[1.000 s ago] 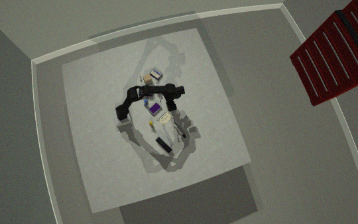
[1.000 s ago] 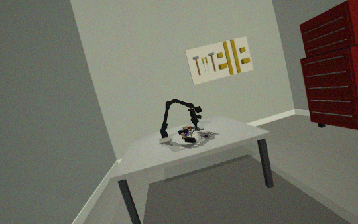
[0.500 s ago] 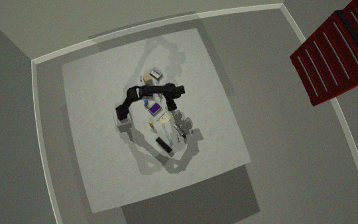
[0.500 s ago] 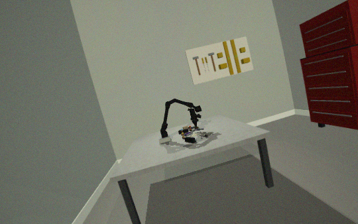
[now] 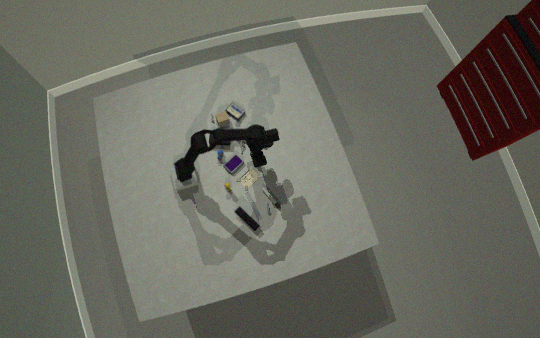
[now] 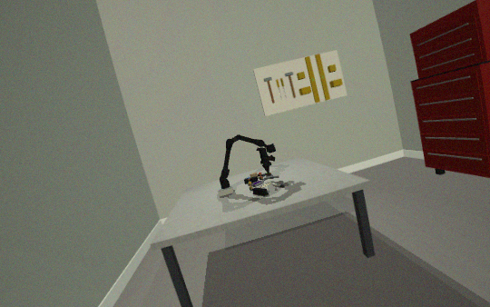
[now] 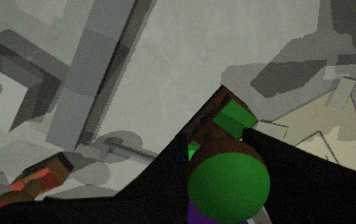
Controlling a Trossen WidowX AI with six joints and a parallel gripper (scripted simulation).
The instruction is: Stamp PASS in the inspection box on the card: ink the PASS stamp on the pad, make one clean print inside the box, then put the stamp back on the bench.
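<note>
The ink pad lies 110 mm behind my gripper tip, 60 mm below it and 10 mm to the left of it. From my gripper tip the other things lie so: red stamp: 140 mm to the left, 50 mm below, 40 mm behind; green stamp: right at my gripper tip; cream card: 90 mm to the right, 70 mm below, 70 mm behind.
</note>
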